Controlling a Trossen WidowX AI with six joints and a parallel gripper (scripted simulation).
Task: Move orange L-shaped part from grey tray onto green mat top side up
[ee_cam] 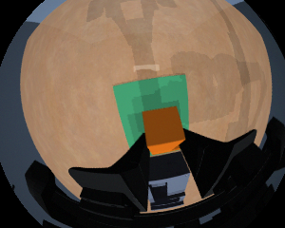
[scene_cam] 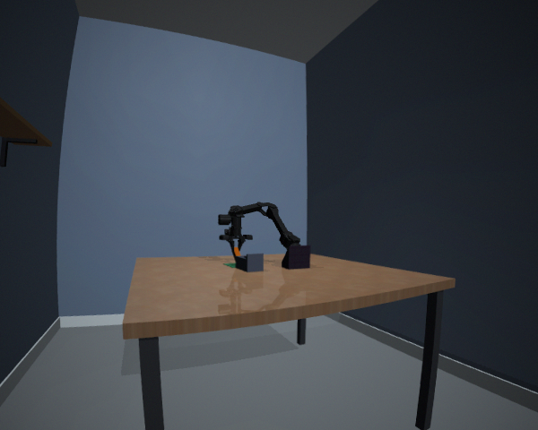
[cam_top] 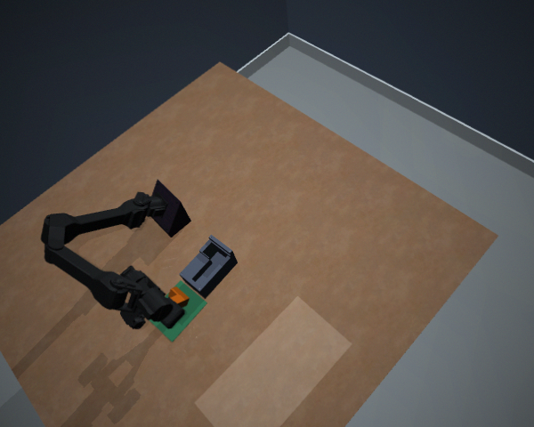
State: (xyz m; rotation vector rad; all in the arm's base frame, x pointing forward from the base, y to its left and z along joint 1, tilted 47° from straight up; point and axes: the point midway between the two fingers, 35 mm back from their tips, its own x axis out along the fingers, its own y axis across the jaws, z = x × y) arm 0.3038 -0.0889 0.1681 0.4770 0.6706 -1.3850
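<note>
The orange L-shaped part lies 2 cm behind my gripper tip, 3 cm to the left of it and 3 cm below it. The rest, counted from my gripper tip: green mat 2 cm to the left, 9 cm below.
</note>
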